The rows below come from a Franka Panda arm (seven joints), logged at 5 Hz.
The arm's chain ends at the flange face. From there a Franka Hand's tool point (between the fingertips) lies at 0.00 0.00 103.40 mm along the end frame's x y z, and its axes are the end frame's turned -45 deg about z.
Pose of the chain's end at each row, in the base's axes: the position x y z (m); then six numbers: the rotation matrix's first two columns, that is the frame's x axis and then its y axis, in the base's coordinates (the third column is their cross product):
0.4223, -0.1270, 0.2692, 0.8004, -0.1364, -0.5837, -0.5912, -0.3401, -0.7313
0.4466, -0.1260, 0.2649, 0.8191, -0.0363, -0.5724, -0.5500, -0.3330, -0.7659
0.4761, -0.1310, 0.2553, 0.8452, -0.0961, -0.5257, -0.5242, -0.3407, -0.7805
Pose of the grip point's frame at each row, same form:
0.4121, -0.0308, 0.2327, 0.9840, 0.1440, 0.1044, 0.1479, -0.3369, -0.9298
0.4298, -0.0286, 0.2346, 0.9681, 0.2098, 0.1368, 0.1903, -0.2611, -0.9463
0.4653, -0.0343, 0.2203, 0.9683, 0.1730, 0.1802, 0.2270, -0.3089, -0.9236

